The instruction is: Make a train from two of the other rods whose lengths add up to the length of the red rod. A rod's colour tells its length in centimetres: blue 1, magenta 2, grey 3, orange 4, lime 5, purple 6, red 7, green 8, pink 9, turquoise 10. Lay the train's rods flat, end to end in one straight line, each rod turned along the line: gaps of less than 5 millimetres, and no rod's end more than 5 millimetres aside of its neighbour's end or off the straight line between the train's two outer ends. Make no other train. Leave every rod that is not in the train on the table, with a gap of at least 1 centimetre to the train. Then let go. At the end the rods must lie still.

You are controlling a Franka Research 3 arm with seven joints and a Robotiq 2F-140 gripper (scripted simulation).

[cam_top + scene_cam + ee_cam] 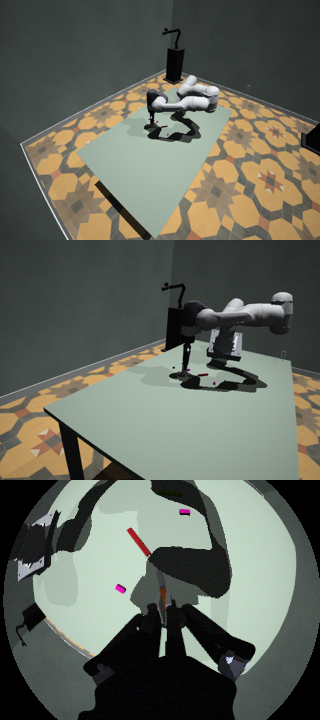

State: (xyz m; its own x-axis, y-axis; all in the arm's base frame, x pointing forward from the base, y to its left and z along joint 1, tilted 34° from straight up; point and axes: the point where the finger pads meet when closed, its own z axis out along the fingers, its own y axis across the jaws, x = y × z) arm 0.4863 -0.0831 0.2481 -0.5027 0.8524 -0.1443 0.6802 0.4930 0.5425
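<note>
My hand is 3 cm above the orange rod. Also, from my hand: red rod: 9 cm behind, 8 cm to the left, 4 cm below; grey rod: 2 cm behind, 3 cm to the left, 4 cm below; blue rod: 5 cm behind, 11 cm to the right, 4 cm below.
</note>
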